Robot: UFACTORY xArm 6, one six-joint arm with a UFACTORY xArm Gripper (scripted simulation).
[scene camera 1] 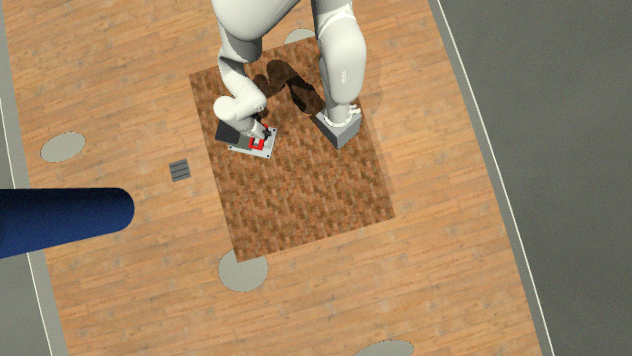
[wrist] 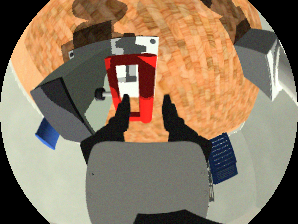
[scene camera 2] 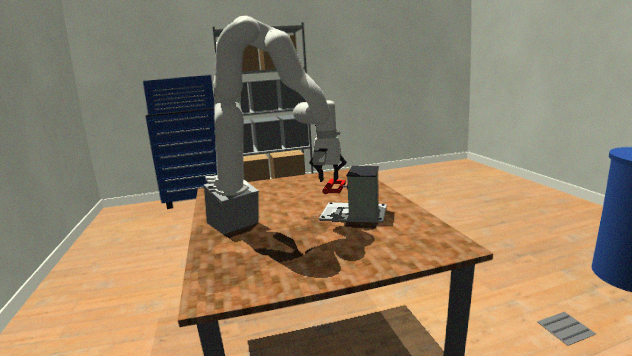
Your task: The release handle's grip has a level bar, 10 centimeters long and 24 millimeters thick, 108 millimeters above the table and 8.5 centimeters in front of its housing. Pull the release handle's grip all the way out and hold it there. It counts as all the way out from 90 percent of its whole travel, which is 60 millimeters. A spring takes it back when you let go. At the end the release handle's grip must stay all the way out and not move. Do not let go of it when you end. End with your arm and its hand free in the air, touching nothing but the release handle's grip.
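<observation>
A base plate (wrist: pixel 142 44) is visible. My gripper (scene camera 2: pixel 328 181) is visible as well, and the wrist view also shows the gripper (wrist: pixel 146 101).
</observation>
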